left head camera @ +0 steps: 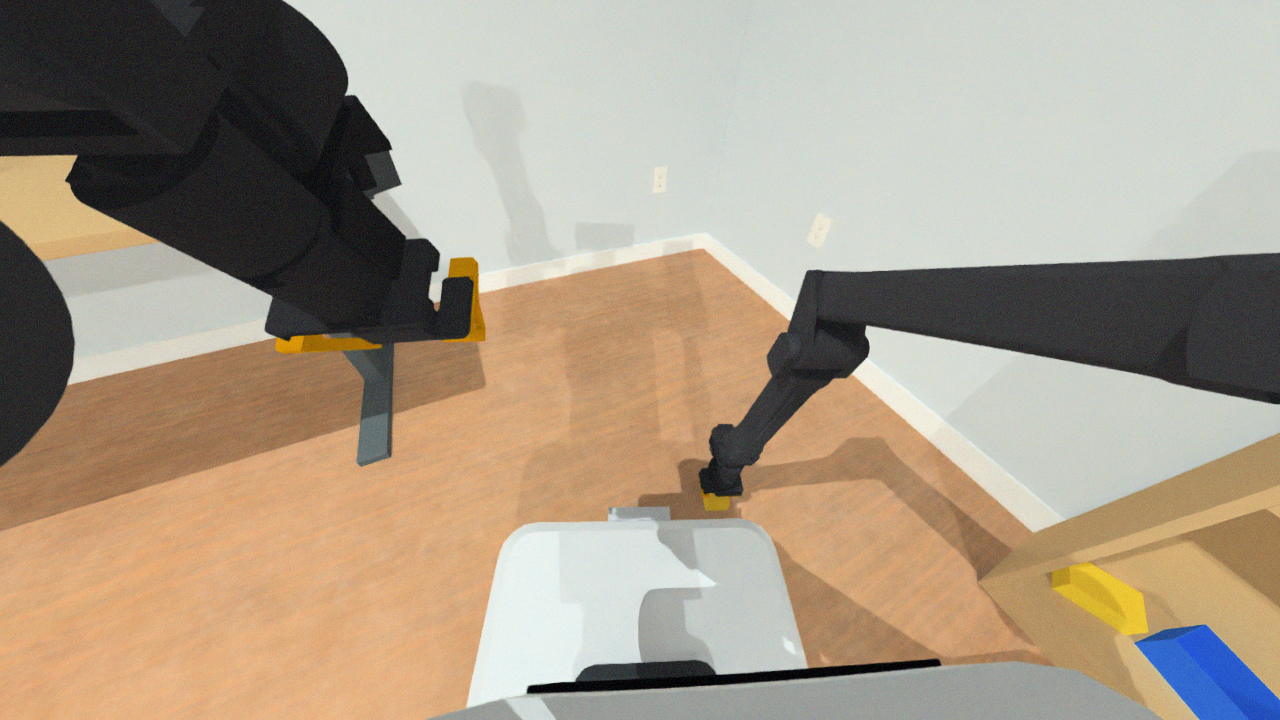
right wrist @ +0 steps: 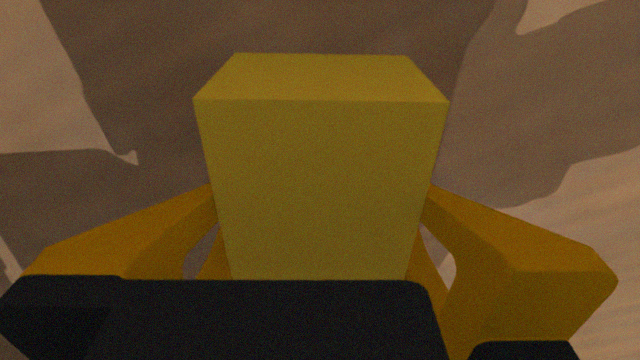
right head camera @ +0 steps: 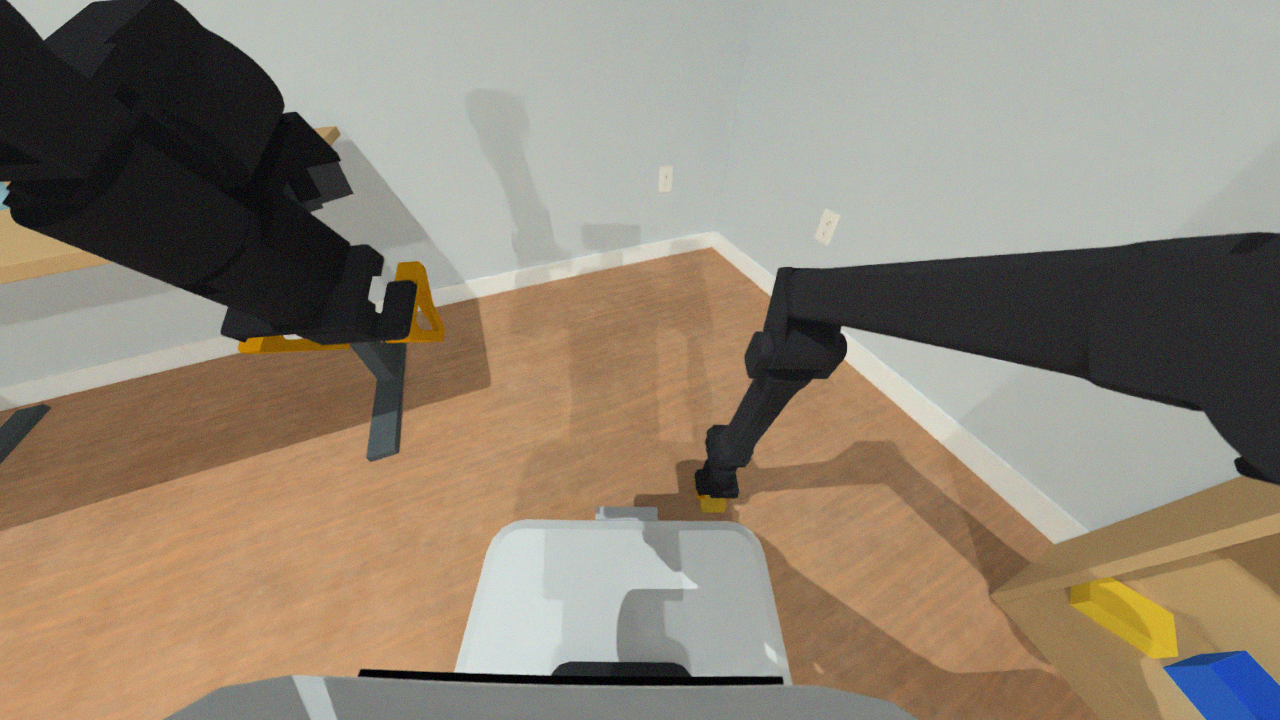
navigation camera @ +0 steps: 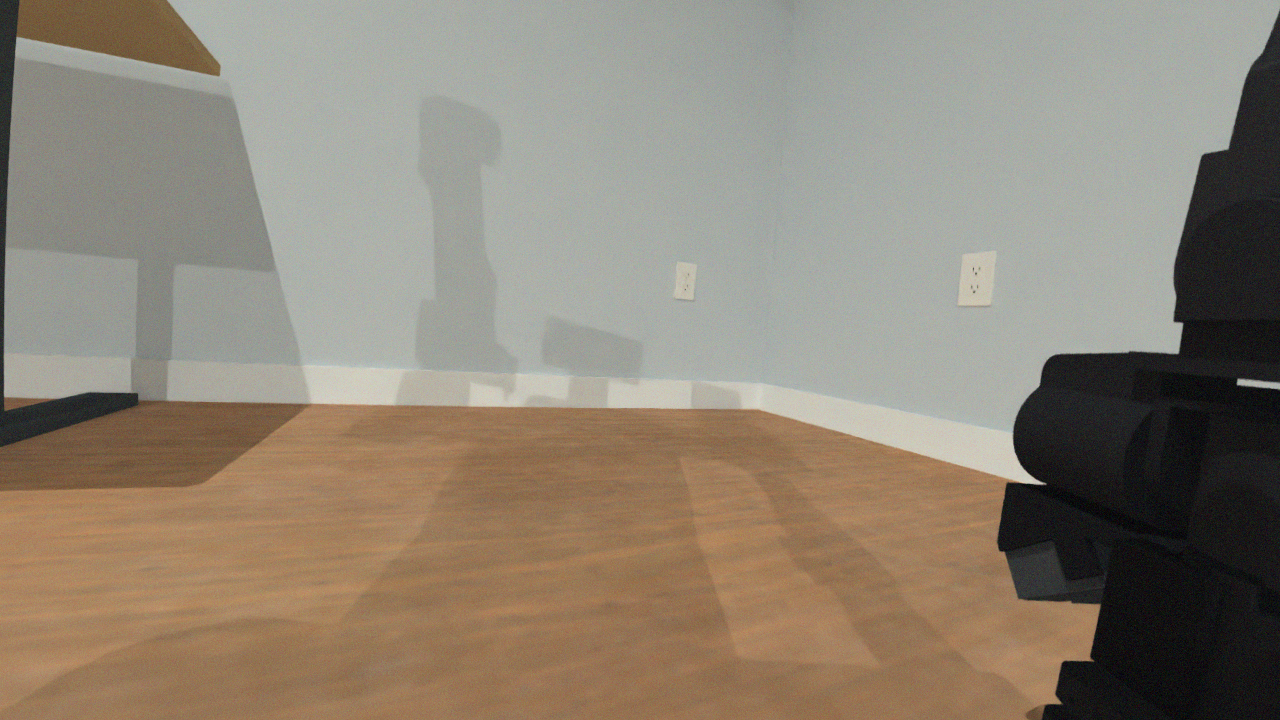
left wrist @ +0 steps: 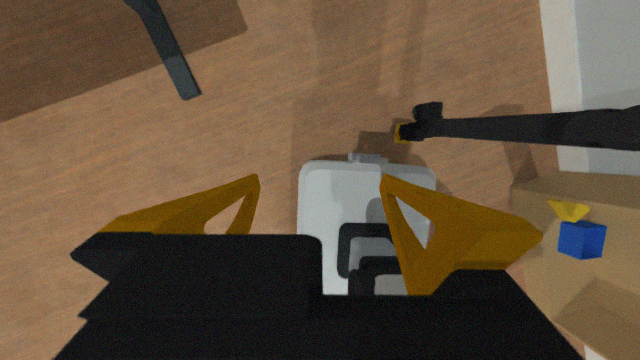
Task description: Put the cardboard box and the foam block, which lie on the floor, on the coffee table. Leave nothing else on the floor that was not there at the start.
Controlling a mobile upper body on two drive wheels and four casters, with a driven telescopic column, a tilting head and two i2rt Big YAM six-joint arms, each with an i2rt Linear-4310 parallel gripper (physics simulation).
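Frame: origin at the left arm's base, x left, y ahead, z down, level; metres.
Seen in the pictures: left gripper, between the fingertips: [left head camera: 432, 337] [right head camera: 395, 338] [left wrist: 319, 180]; right gripper, between the fingertips: [left head camera: 713, 494] [right wrist: 318, 179] [right head camera: 711, 495] [left wrist: 401, 134].
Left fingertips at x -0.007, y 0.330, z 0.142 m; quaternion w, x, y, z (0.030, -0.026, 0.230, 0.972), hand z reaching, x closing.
Offsets run from my left fingertips to a thing's top centre.
The yellow foam block {dx -0.444, dy +0.138, dz +0.671 m} [right wrist: 320, 150] [left head camera: 716, 503] [right head camera: 713, 505] is low at the floor, squarely between the fingers of my right gripper [right wrist: 318, 179] [left head camera: 718, 492] [right head camera: 715, 494] [left wrist: 403, 133]. Both fingers touch its sides, so the gripper is shut on it. Whether its underside rests on the floor is hidden. My left gripper [left wrist: 319, 180] [left head camera: 411, 340] [right head camera: 366, 342] is open and empty, high above the floor at the left. The cardboard box does not show in these views, and I cannot identify the coffee table with certainty.
My white base [left head camera: 572, 573] [right head camera: 528, 573] [left wrist: 320, 200] is close beside the right gripper. Wooden furniture [left head camera: 1145, 519] [left wrist: 530, 197] at the right holds a yellow piece {dx -1.251, dy -0.165, dz +0.571 m} [left head camera: 1099, 598] and a blue piece {dx -1.340, dy -0.332, dz +0.541 m} [left head camera: 1208, 676]. A desk foot [left head camera: 375, 429] [navigation camera: 71, 411] stands at the left. Walls meet ahead.
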